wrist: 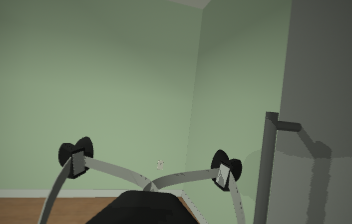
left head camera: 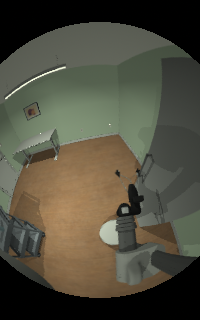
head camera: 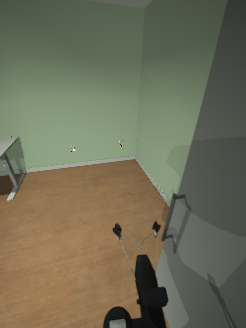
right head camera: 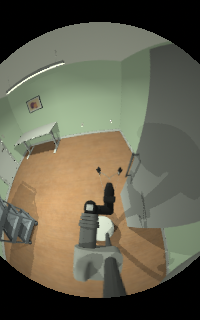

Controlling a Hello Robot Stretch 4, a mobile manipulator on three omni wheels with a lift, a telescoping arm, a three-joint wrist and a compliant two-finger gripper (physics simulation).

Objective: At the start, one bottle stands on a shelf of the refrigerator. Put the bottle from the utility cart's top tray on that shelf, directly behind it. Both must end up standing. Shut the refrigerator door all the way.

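Pixels of known places: gripper, fingertip midpoint: (wrist: 153, 156) (left head camera: 126, 169) (head camera: 136, 223) (right head camera: 108, 166); robot's base at its link origin: (left head camera: 112, 231) (right head camera: 100, 227).
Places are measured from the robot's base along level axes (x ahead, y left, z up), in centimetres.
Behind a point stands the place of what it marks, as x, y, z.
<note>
My gripper (head camera: 137, 229) @(47.7, -9.2, 101.7) (left head camera: 128, 172) @(47.7, -9.2, 101.7) (right head camera: 109, 170) @(47.7, -9.2, 101.7) (wrist: 153, 156) @(47.7, -9.2, 101.7) is open, its two fingertips wide apart with nothing between them. The refrigerator door (head camera: 215, 165) @(47.8, -34.4, 128.1) (left head camera: 182, 120) @(41.6, -35.5, 144.0) (right head camera: 172, 100) @(42.6, -35.3, 151.8) (wrist: 322, 75) @(53.1, -33.4, 115.1) is a large grey panel on the right. Its upright bar handle (head camera: 169, 217) @(54.7, -27.2, 94.8) (left head camera: 144, 167) @(57.5, -32.7, 88.1) (right head camera: 130, 165) @(54.7, -27.5, 94.3) (wrist: 267, 165) @(54.6, -27.1, 100.3) stands just right of the gripper, apart from the right fingertip. The refrigerator's shelves and both bottles do not show. The utility cart (left head camera: 34, 234) @(-27.4, 137.8, 12.2) (right head camera: 21, 227) @(-47.3, 154.4, 12.2) is at the lower left in the side head views, partly cut off.
A white table (head camera: 7, 145) @(212.9, 146.9, 69.3) (left head camera: 37, 140) @(183.9, 181.4, 69.3) (right head camera: 38, 131) @(193.7, 187.3, 69.3) stands by the far left wall. A round white disc (left head camera: 108, 232) @(0.2, 7.2, 18.7) (right head camera: 105, 228) @(-0.1, -8.2, 18.7) lies low beside the arm. Green walls meet in a corner beyond the gripper. The door panel bounds the right side.
</note>
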